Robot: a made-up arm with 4 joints.
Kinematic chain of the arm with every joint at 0, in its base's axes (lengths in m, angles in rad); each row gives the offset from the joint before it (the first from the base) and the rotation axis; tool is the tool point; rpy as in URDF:
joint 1: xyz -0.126 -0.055 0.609 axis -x
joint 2: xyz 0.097 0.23 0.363 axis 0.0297 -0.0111 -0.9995
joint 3: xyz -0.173 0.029 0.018 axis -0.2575 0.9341 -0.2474
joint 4: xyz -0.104 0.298 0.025 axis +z
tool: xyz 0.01 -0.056 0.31 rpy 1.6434 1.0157 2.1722
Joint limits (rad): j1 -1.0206..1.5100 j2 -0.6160..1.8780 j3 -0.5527..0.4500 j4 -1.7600..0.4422
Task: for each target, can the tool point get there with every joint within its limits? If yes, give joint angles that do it. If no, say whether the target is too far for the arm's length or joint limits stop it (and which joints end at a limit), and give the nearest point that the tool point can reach.
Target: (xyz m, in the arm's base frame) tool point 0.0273 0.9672 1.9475
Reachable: no: too far | nearest point 0.0029 0.5650 1.4208 | short by 0.663 m
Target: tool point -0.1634 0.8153 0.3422
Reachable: yes | joints 1.2056 0.2743 0.1081 0.1536
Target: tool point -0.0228 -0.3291 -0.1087
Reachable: no: joint limits stop it (at a limit: joint 1, joint 3) | nearest point -0.0532 0.6213 -0.1396 | short by 0.951 m
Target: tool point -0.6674 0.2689 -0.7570
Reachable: no: too far | nearest point -0.3141 0.6114 -0.0835 | short by 0.834 m
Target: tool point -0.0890 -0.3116 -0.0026
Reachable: no: joint limits stop it (at a limit: joint 1, joint 3) | nearest point -0.1511 0.6186 -0.1190 | short by 0.939 m
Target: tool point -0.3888 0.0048 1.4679
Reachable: yes | joints -0.5215 -0.1288 -0.0065 -1.1152
